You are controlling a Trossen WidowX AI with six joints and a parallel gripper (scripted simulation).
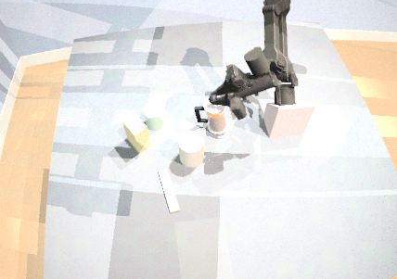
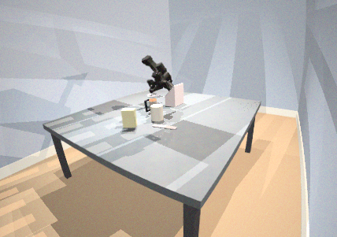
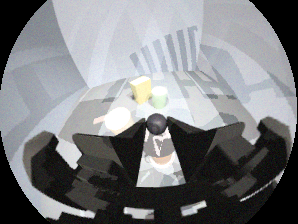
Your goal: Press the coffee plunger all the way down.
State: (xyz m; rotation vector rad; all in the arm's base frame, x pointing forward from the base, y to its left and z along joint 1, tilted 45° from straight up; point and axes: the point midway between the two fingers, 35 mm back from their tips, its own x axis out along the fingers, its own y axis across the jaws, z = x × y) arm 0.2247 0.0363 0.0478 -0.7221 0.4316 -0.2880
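Right now the coffee press is 1 cm to the right of my gripper tip and 8 cm below it. Also, from my gripper tip: green cup 19 cm ahead, 5 cm to the right, 13 cm below; then yellow box 25 cm ahead, 3 cm to the left, 11 cm below.
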